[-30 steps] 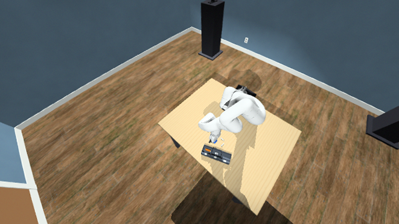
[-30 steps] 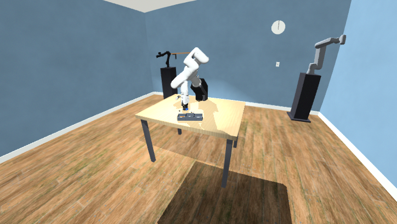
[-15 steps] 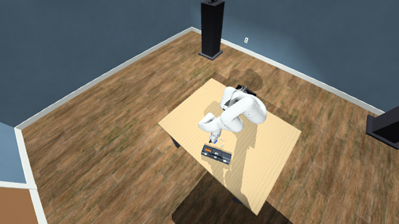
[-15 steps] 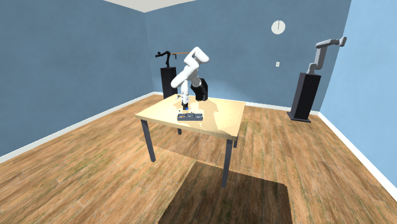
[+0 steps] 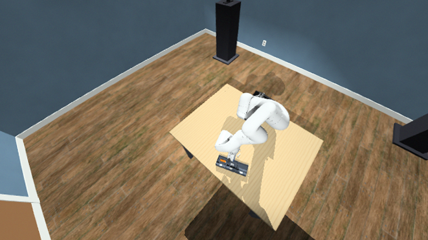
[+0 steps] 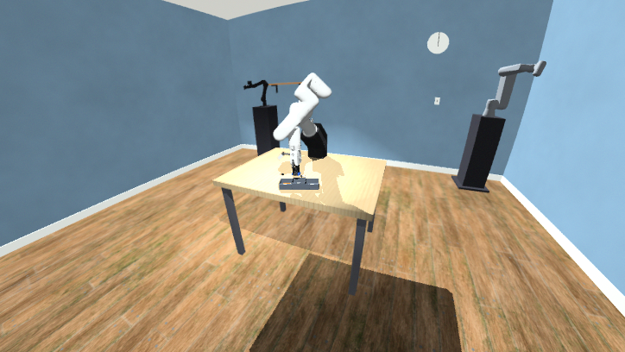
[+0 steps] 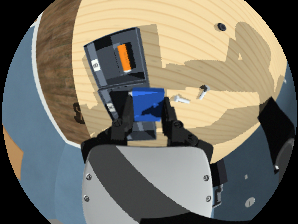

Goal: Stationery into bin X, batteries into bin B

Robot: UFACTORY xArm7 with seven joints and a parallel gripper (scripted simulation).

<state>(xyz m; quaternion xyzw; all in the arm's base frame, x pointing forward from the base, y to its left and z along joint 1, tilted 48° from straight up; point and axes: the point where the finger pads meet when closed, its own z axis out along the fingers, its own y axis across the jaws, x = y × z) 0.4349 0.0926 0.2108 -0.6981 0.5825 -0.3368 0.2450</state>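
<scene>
My hand is 7 cm above the dark double bin, 3 cm to the right of it and 3 cm short of it. From my hand the other things lie so: pencil sharpener 7 cm below, 3 cm to the left, 2 cm ahead; then blue block 2 cm below; then orange battery 8 cm below, 5 cm to the right, 5 cm ahead.
</scene>
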